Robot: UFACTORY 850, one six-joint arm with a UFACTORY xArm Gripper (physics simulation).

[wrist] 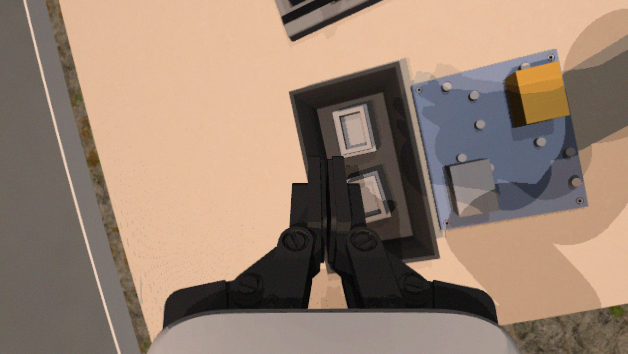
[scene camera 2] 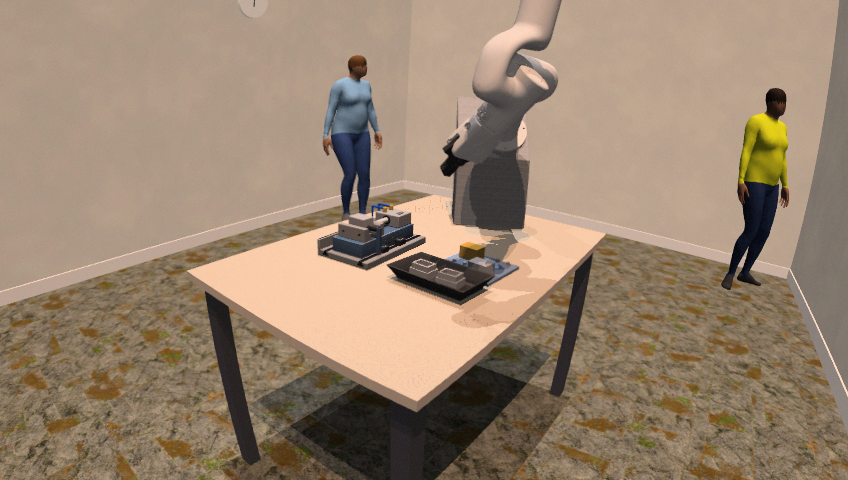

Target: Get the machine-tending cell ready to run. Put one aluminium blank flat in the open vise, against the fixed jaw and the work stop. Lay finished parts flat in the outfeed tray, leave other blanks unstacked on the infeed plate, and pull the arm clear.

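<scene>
My gripper [scene camera 2: 447,169] [wrist: 324,178] is shut and empty, high above the table. In the wrist view its fingers overlap the black outfeed tray [scene camera 2: 427,287] [wrist: 350,80]. Two pocketed grey parts lie in the tray: one part [scene camera 2: 423,267] [wrist: 354,131] farther up in the wrist view, the other part [scene camera 2: 450,275] [wrist: 376,195] partly behind a finger. A plain grey blank [scene camera 2: 480,265] [wrist: 472,185] rests on the blue infeed plate [scene camera 2: 505,270] [wrist: 432,117]. The vise [scene camera 2: 357,245] has a light grey block [scene camera 2: 360,219] at its near jaw; its seating is unclear.
An orange block [scene camera 2: 471,250] [wrist: 545,95] stands at a corner of the infeed plate, among short round pegs. The vise's base [wrist: 330,24] shows at the wrist view's top edge. Two people, one in blue [scene camera 2: 352,107] and one in yellow [scene camera 2: 764,148], stand beyond the table.
</scene>
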